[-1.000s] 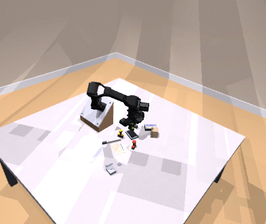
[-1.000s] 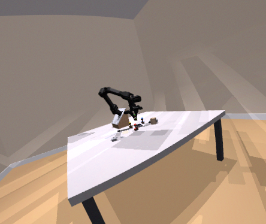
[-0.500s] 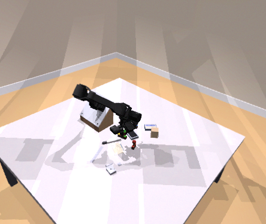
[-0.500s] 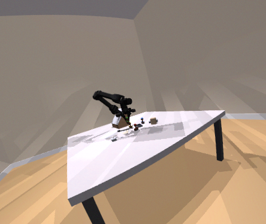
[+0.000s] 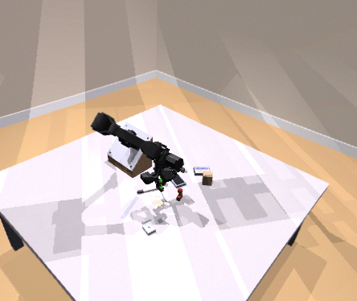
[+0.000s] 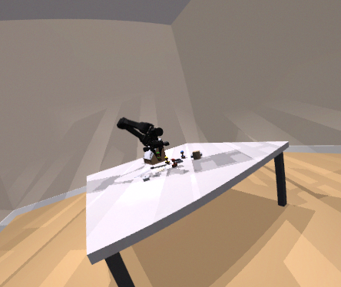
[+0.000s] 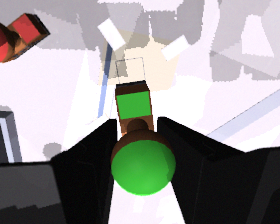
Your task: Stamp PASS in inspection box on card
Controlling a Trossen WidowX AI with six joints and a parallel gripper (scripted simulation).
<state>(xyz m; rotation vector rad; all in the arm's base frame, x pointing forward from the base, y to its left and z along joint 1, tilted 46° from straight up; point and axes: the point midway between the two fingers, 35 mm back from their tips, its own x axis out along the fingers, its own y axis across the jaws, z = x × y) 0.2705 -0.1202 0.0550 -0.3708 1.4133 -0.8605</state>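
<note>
My gripper tip is now 90 mm above the cream card and 10 mm past it. Also, from my gripper tip: green-knobbed stamp: right at my gripper tip; red stamp: 70 mm to the left, 70 mm below, 70 mm ahead; pen: 90 mm behind, 80 mm below.
</note>
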